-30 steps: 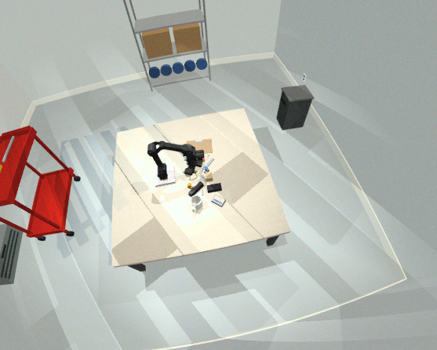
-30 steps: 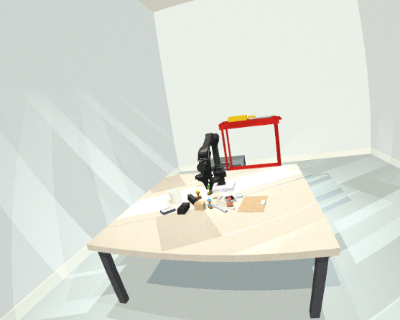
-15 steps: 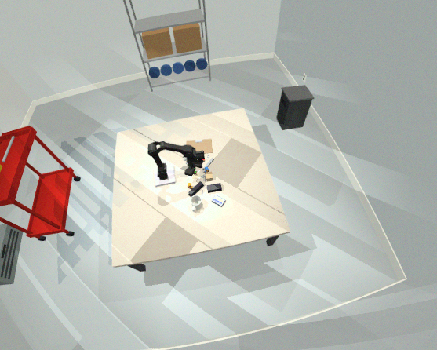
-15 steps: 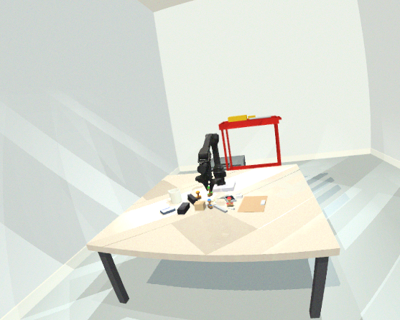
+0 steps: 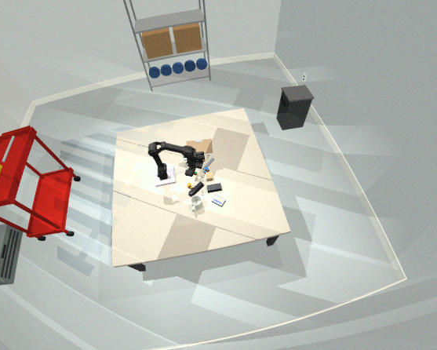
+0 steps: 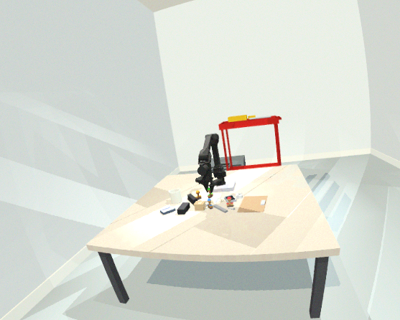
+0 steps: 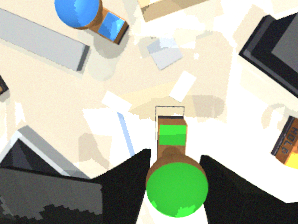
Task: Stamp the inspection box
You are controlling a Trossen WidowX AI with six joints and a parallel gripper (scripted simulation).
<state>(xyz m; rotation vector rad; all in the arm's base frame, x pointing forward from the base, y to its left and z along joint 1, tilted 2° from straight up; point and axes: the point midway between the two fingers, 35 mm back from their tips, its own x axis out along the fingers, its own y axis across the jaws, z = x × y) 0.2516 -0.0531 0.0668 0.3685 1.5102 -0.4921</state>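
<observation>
Now: gripper tip 16 cm to the left of the black box, 12 cm short of it and 5 cm above it. Round my gripper tip: green-topped stamp: 1 cm below; then blue-knobbed stamp: 10 cm ahead, 4 cm below, 1 cm to the left; then tan block: 11 cm ahead, 5 cm to the right, 4 cm below.
</observation>
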